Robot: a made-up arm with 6 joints.
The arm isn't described. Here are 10 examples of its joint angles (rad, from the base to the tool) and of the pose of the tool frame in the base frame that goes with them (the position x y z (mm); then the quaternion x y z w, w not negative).
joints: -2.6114 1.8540 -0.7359 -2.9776 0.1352 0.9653
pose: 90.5 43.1 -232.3 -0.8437 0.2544 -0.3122 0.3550
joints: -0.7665 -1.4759 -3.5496 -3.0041 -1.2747 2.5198
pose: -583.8 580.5 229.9 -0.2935 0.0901 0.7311 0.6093
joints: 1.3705 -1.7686 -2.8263 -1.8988 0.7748 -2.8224
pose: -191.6 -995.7 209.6 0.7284 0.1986 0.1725 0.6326
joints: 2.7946 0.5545 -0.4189 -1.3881 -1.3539 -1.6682
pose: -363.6 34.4 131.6 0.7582 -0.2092 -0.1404 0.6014
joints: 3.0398 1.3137 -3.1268 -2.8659 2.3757 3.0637
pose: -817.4 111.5 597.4 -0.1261 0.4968 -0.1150 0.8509
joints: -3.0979 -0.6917 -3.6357 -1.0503 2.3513 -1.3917
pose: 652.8 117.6 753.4 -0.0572 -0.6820 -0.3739 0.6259
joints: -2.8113 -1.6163 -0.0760 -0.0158 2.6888 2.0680
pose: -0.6 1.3 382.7 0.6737 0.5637 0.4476 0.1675
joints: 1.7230 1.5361 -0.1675 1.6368 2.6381 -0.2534
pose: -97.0 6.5 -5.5 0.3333 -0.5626 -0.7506 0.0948
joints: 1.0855 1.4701 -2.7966 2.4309 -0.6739 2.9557
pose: 485.7 780.4 130.3 0.6030 0.6785 0.3979 0.1330
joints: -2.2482 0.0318 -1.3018 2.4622 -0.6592 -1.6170
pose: -410.9 -410.4 555.2 -0.0986 -0.9137 0.1682 0.3565
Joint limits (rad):
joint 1: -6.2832..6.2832
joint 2: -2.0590..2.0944
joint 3: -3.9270..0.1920
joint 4: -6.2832..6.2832
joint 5: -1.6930..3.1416
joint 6: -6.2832..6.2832
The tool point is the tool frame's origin. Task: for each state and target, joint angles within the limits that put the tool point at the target. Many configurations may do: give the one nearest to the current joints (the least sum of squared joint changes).
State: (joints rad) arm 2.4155 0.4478 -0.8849 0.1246 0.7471 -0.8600
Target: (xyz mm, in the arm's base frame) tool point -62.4 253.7 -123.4
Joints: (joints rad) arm 1.8084 0.9209 -0.5433 0.1029 0.7580 -0.8600
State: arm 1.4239 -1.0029 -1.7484 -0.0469 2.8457 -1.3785
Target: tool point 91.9 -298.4 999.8
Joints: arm 1.8116 -0.9580 -2.1837 -0.1895 2.6162 -1.3785
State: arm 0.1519 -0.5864 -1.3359 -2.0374 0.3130 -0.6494
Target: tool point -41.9 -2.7 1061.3
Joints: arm 0.2750 -1.0197 -1.4550 -2.0499 0.5728 -0.6494
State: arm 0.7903 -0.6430 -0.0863 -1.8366 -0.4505 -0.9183
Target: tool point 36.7 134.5 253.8
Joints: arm 0.6212 -0.8154 0.1320 -2.0708 -0.6626 -0.9183
